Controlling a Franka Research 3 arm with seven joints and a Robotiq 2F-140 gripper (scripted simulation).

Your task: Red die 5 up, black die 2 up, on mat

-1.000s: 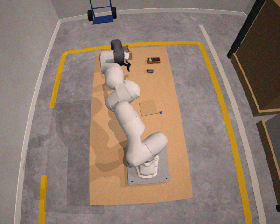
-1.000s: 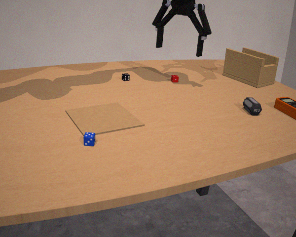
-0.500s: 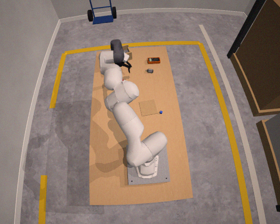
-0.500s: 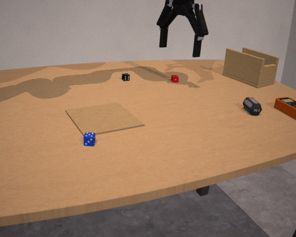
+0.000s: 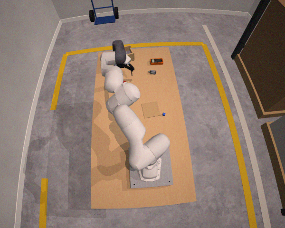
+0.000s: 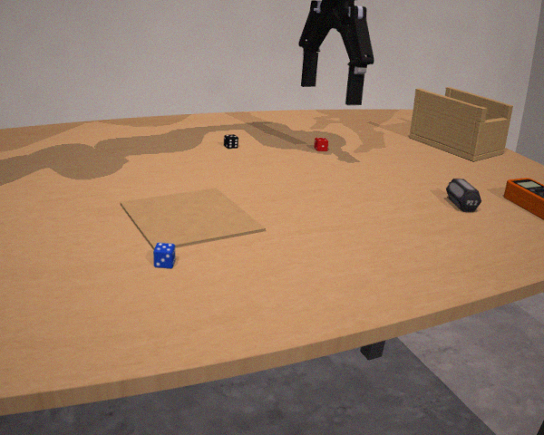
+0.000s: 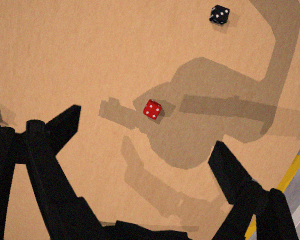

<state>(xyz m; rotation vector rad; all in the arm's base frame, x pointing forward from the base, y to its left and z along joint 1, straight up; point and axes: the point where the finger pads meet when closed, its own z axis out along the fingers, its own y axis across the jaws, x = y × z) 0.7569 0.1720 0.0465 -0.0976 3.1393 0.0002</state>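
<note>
My hand is 100 mm above the red die. Also, from my hand: dark grey device 270 mm to the right, 100 mm below, 90 mm ahead; then black die 160 mm behind, 100 mm below, 50 mm to the left; then wooden box 320 mm ahead, 60 mm below.
</note>
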